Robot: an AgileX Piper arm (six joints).
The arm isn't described. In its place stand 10 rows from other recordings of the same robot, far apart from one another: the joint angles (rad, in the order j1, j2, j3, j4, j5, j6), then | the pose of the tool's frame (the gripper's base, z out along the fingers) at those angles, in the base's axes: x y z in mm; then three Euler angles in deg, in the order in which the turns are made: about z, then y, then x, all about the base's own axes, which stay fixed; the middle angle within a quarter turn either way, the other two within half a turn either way.
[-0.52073, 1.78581, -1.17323, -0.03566, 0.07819, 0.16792] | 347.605 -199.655 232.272 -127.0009 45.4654 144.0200
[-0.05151, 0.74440, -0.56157, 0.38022, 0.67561, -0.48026] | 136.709 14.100 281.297 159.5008 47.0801 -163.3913
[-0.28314, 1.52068, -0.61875, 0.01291, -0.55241, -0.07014] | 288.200 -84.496 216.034 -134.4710 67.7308 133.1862
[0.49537, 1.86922, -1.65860, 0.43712, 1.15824, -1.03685] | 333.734 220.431 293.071 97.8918 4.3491 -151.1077
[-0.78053, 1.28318, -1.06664, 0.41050, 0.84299, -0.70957] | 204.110 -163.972 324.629 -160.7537 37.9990 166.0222
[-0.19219, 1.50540, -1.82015, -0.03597, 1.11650, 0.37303] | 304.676 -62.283 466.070 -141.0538 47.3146 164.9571
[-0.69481, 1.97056, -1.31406, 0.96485, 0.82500, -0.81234] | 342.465 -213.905 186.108 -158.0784 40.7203 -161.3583
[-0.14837, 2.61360, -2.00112, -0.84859, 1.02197, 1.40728] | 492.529 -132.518 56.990 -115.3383 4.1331 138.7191
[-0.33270, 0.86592, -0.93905, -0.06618, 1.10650, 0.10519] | 134.012 -52.000 351.217 -150.5836 32.2166 163.0410
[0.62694, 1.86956, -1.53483, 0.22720, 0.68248, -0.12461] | 335.203 258.798 269.886 137.6907 23.8288 -149.2208
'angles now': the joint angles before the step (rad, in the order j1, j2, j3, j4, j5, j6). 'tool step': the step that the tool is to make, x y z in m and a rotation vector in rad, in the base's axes. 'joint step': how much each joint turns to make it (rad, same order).
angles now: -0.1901 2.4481 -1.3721 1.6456 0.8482 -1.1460
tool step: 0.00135 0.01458 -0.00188 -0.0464 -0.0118 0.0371
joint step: 0.0385 0.0000 -0.0020 -0.0045 -0.0359 -0.0274
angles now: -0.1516 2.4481 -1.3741 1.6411 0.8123 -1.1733
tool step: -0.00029 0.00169 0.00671 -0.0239 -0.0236 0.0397
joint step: 0.0028 -0.0176 0.0000 -0.0332 0.0044 -0.0125
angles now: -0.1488 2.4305 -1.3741 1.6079 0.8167 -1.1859
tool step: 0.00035 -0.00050 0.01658 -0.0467 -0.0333 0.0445
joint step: 0.0000 -0.0446 0.0000 -0.0646 -0.0075 0.0064
